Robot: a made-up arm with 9 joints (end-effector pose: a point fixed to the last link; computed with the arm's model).
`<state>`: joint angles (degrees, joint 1 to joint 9).
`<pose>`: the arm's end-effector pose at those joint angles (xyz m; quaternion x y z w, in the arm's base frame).
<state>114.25 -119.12 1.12 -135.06 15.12 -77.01 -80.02 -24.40 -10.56</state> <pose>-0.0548 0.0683 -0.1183 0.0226 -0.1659 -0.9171 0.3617</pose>
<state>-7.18 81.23 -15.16 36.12 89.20 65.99 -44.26 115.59 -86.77</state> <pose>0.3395 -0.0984 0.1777 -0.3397 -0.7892 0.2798 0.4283</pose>
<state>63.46 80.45 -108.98 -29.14 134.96 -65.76 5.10 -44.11 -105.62</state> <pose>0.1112 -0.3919 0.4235 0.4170 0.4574 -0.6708 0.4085</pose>
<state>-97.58 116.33 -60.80 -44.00 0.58 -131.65 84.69 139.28 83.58</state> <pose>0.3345 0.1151 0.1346 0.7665 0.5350 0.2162 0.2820</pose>
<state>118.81 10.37 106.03 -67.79 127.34 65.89 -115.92 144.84 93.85</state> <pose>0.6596 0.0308 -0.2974 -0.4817 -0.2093 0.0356 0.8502</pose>
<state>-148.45 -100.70 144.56 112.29 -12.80 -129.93 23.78 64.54 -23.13</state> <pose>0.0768 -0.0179 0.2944 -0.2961 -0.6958 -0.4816 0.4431</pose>
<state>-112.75 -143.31 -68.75 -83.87 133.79 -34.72 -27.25 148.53 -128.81</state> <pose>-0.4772 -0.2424 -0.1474 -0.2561 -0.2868 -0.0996 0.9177</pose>
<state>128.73 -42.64 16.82 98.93 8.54 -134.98 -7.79 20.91 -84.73</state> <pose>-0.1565 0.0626 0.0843 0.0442 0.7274 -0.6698 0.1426</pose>
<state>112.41 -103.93 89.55 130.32 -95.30 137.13 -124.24 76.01 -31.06</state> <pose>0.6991 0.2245 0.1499 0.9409 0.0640 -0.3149 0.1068</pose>
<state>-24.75 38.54 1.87 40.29 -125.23 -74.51 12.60 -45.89 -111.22</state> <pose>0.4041 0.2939 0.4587 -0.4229 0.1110 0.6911 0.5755</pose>
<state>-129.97 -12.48 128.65 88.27 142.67 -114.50 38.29 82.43 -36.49</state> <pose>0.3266 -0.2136 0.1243 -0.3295 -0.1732 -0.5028 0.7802</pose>
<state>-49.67 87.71 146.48 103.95 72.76 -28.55 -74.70 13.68 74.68</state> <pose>0.0912 0.4349 -0.3228 0.5120 0.5459 0.2156 0.6272</pose>
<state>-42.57 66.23 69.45 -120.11 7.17 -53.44 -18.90 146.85 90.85</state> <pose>-0.1672 -0.1134 -0.3899 -0.4886 0.2627 0.6497 0.5197</pose>
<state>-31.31 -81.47 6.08 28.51 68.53 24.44 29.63 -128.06 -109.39</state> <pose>-0.2176 -0.1155 0.1786 0.7982 0.4580 0.1451 0.3634</pose>
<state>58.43 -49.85 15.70 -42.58 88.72 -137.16 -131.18 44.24 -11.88</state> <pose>0.2156 0.8712 0.3380 0.7566 0.5132 0.1991 0.3530</pose>
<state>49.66 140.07 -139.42 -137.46 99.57 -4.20 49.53 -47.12 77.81</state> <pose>-0.2622 -0.1778 -0.2560 0.0311 0.8334 -0.4798 0.2726</pose>
